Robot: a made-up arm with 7 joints. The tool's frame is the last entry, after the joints. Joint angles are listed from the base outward. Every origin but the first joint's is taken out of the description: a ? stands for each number. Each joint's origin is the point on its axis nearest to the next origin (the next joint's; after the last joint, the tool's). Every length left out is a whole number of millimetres.
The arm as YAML. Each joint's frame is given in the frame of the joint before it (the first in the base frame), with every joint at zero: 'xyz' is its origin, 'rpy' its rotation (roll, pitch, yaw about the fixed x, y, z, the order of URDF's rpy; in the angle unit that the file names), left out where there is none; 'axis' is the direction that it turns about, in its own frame. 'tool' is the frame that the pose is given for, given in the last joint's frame.
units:
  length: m
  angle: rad
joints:
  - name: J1
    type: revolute
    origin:
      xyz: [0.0, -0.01, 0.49]
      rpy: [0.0, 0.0, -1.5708]
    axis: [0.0, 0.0, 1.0]
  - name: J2
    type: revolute
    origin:
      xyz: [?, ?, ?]
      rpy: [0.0, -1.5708, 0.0]
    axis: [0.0, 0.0, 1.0]
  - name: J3
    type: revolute
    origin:
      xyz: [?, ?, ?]
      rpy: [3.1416, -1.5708, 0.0]
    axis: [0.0, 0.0, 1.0]
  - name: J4
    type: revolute
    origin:
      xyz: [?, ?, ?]
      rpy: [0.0, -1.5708, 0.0]
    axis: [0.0, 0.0, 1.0]
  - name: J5
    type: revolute
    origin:
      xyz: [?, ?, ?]
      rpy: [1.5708, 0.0, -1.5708]
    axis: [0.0, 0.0, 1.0]
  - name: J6
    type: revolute
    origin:
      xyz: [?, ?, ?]
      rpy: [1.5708, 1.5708, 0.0]
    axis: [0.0, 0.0, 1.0]
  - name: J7
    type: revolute
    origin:
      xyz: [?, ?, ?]
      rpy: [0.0, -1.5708, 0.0]
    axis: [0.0, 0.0, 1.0]
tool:
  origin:
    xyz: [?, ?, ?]
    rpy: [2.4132, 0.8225, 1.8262]
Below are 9 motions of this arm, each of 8 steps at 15 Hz.
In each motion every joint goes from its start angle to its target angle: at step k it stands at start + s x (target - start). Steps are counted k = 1, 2, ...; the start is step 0. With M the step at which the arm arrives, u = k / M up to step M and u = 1 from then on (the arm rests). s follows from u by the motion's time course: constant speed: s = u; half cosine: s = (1 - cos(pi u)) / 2; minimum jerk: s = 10 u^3 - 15 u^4 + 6 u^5.
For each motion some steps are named. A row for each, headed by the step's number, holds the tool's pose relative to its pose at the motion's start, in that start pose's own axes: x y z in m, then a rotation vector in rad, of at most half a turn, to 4 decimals.
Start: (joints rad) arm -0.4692 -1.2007 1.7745 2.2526 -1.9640 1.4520 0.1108
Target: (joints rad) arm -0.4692 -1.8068 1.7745 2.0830 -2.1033 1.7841 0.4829
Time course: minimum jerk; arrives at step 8
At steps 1, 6, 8:
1: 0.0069 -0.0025 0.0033 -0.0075 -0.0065 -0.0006
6: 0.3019 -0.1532 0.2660 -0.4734 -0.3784 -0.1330
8: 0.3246 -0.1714 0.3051 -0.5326 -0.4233 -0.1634

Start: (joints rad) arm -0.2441 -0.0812 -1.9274 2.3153 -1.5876 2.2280 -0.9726
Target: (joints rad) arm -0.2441 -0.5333 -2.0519 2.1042 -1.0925 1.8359 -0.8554
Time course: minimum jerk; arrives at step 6
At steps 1, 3, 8:
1: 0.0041 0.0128 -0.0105 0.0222 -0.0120 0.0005
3: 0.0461 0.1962 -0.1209 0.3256 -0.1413 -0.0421
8: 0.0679 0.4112 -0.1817 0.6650 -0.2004 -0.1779

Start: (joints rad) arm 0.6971 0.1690 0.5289 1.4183 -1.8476 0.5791 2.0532
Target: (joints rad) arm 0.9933 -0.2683 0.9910 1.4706 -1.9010 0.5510 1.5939
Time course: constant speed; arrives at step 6
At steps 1, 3, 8:
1: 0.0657 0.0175 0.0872 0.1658 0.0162 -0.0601
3: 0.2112 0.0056 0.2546 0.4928 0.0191 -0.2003
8: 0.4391 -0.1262 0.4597 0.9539 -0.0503 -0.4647

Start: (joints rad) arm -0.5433 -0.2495 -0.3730 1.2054 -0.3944 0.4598 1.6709
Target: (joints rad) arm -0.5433 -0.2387 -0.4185 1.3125 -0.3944 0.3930 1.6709
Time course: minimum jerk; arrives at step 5
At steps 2, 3, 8:
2: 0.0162 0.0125 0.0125 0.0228 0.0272 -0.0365
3: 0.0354 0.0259 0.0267 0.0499 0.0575 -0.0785
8: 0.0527 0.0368 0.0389 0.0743 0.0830 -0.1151

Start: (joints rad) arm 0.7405 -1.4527 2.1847 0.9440 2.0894 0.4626 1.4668
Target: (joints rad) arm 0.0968 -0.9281 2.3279 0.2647 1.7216 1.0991 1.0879
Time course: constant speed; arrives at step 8
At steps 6, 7, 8:
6: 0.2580 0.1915 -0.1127 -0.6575 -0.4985 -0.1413
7: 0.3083 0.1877 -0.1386 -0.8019 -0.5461 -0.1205
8: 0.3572 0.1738 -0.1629 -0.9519 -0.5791 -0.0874

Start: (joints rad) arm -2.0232 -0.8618 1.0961 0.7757 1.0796 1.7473 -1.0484
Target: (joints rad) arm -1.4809 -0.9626 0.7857 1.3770 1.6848 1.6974 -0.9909
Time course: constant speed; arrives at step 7
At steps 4, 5, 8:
4: 0.0688 0.1939 0.2676 0.5071 -0.4511 0.0372
5: 0.0594 0.2272 0.3528 0.6580 -0.5385 0.0481
8: 0.0103 0.2625 0.5327 0.9821 -0.6792 0.0741

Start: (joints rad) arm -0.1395 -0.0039 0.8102 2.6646 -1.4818 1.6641 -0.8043
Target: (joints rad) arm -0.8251 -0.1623 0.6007 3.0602 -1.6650 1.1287 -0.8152
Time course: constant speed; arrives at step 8
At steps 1, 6, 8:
1: -0.0184 -0.0440 -0.0121 -0.1382 -0.0034 0.0561
6: -0.0122 -0.2542 0.0409 -0.7718 -0.1347 0.4814
8: 0.0373 -0.3022 0.1011 -0.9812 -0.2327 0.7136

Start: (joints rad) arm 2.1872 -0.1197 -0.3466 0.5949 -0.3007 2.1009 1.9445
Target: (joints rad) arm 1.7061 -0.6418 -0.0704 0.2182 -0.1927 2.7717 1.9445
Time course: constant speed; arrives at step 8
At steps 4, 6, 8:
4: -0.0658 0.0294 -0.0931 -0.1686 -0.2018 0.1656
6: -0.1005 0.0365 -0.1321 -0.2601 -0.2997 0.2407
8: -0.1352 0.0389 -0.1641 -0.3598 -0.3966 0.3183

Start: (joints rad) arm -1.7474 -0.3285 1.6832 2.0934 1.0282 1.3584 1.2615
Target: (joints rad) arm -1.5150 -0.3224 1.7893 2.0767 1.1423 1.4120 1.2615
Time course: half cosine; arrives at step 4
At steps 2, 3, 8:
2: -0.0914 -0.0397 -0.0095 -0.0384 0.0260 0.2102
3: -0.1524 -0.0771 -0.0168 -0.0688 0.0398 0.3587
8: -0.1765 -0.0949 -0.0200 -0.0821 0.0445 0.4202

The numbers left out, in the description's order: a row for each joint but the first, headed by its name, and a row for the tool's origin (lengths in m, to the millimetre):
J2: -0.01 0.02 0.0
J3: 0.4 -0.02 0.0
J4: 0.01 -0.02 0.0
J5: -0.48 -0.08 0.0
J6: 0.03 -0.01 0.0
J7: -0.09 0.11 0.0
tool: 0.01 0.02 0.0

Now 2 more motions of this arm.
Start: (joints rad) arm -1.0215 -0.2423 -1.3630 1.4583 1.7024 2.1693 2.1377
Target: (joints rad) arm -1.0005 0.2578 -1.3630 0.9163 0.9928 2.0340 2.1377
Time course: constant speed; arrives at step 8
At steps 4, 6, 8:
4: 0.0940 0.2159 0.0469 -0.2273 0.3090 -0.5673
6: 0.1675 0.2975 0.0374 -0.3476 0.4411 -0.8524
8: 0.2479 0.3561 0.0077 -0.4775 0.5568 -1.1335

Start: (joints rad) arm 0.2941 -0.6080 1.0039 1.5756 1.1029 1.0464 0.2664
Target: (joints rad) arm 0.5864 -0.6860 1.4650 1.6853 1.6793 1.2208 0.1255
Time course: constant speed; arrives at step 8
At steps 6, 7, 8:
6: -0.3217 -0.0695 0.2088 0.3186 0.5876 0.4966
7: -0.3672 -0.1017 0.2478 0.3587 0.6885 0.5834
8: -0.4091 -0.1393 0.2868 0.3941 0.7903 0.6707

